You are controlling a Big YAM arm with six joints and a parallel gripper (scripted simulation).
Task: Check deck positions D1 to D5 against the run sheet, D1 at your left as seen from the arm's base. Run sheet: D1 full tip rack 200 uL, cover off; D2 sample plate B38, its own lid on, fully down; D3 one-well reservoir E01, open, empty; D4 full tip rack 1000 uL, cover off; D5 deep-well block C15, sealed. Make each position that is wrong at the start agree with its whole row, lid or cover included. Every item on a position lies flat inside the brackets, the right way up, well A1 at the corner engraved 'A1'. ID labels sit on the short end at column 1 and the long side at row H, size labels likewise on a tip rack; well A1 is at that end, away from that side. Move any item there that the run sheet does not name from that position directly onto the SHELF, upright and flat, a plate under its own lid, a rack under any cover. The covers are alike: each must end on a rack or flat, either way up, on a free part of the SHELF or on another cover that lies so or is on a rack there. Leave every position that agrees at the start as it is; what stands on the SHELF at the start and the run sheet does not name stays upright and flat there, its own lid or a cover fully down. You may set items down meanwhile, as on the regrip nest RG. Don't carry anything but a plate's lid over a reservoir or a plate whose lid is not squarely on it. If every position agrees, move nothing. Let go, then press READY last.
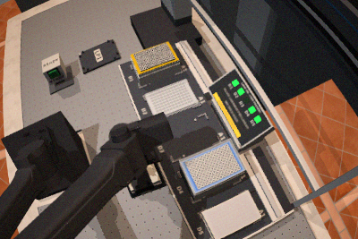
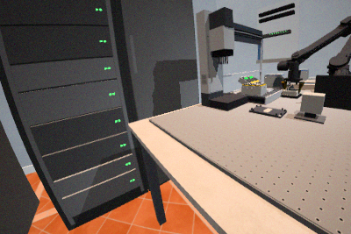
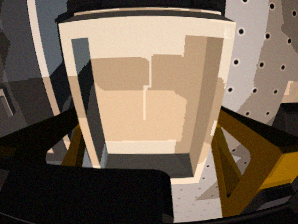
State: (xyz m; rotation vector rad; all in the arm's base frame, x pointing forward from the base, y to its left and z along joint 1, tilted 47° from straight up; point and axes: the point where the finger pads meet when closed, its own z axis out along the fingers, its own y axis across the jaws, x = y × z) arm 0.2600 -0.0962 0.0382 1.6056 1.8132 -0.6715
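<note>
My hand is 3 cm above the black regrip nest. The rest, counted from my hand: one-well reservoir: 1 cm below; sealed block: 22 cm to the right, 18 cm ahead, 3 cm above; blue-framed tip rack: 17 cm ahead, 9 cm to the right, 8 cm above.
</note>
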